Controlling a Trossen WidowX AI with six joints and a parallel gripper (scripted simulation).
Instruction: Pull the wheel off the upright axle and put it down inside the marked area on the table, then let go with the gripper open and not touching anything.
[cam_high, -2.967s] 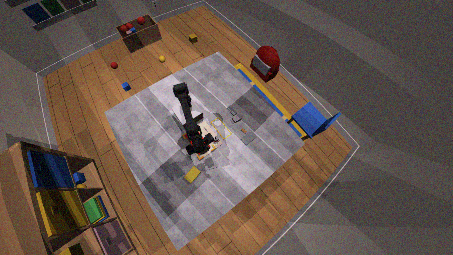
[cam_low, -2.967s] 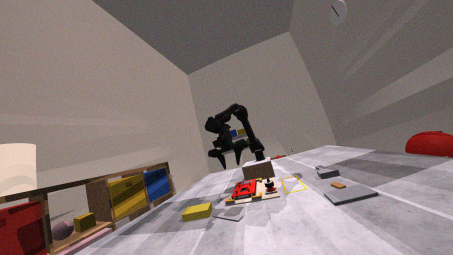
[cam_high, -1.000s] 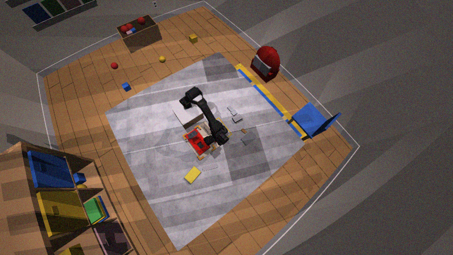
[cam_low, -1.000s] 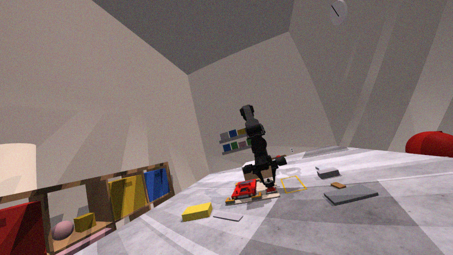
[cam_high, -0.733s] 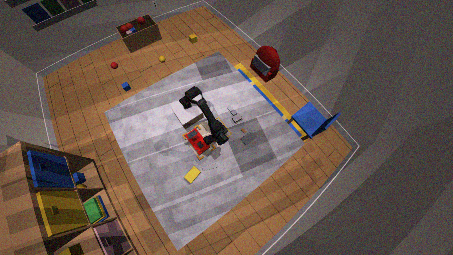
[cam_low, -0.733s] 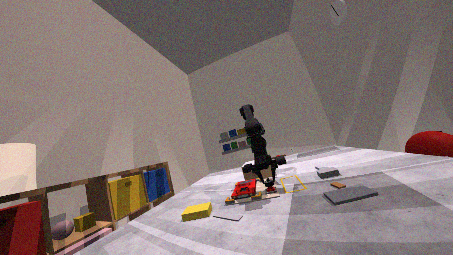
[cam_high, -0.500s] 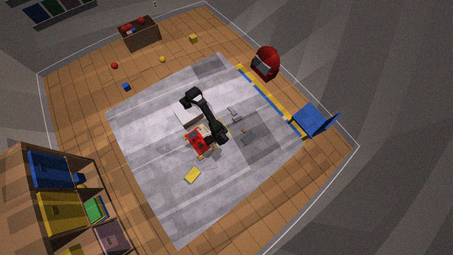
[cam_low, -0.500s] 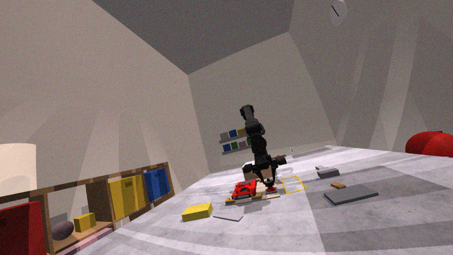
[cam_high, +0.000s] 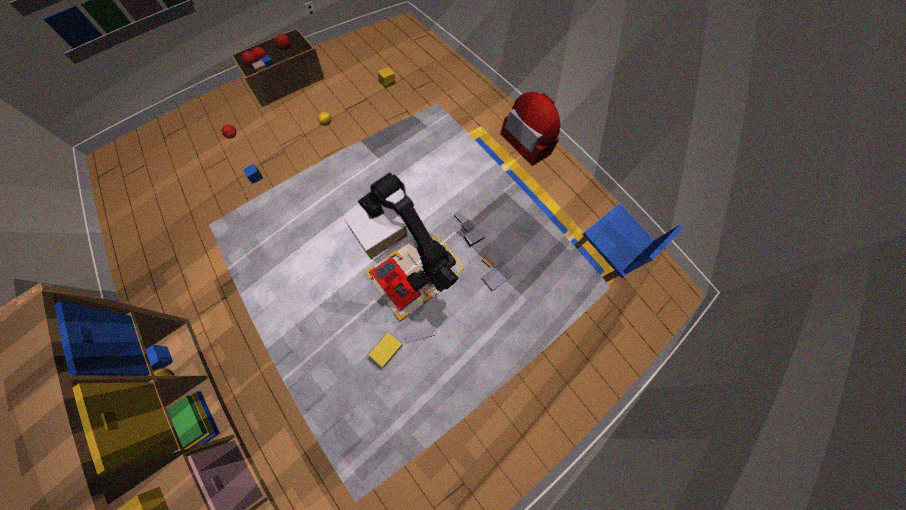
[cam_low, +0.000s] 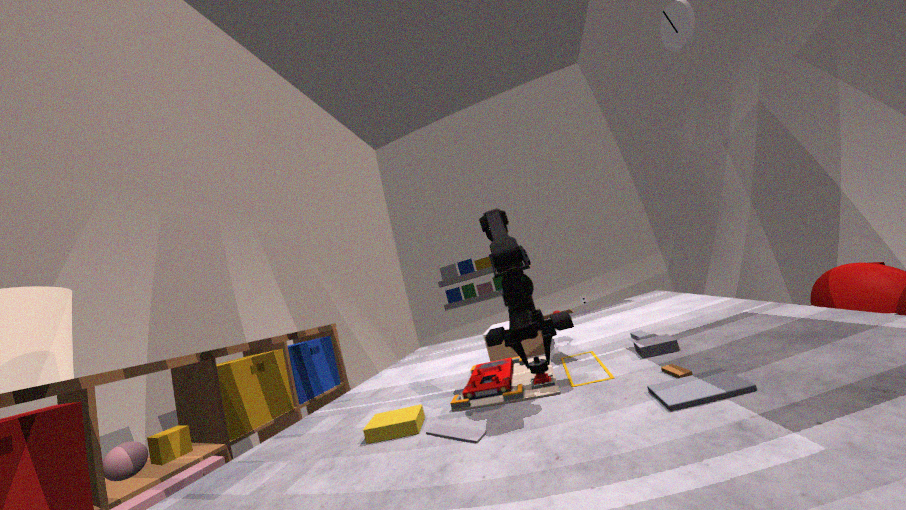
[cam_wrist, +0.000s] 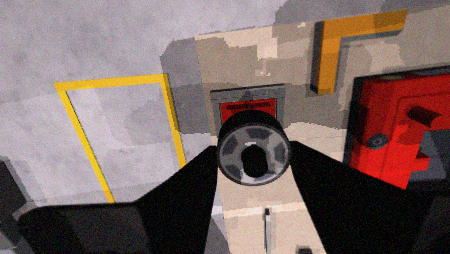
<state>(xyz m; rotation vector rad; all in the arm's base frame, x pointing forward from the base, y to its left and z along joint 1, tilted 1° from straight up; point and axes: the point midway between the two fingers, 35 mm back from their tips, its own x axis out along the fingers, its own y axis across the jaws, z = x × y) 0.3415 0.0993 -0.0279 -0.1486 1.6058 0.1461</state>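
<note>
The wheel is right at my gripper tip. Round my gripper tip: yellow block: 270 mm to the right, 180 mm ahead, 30 mm below; then orange block: 250 mm to the left, 40 mm below, 30 mm ahead; then upright axle: 10 mm below, 10 mm ahead.
</note>
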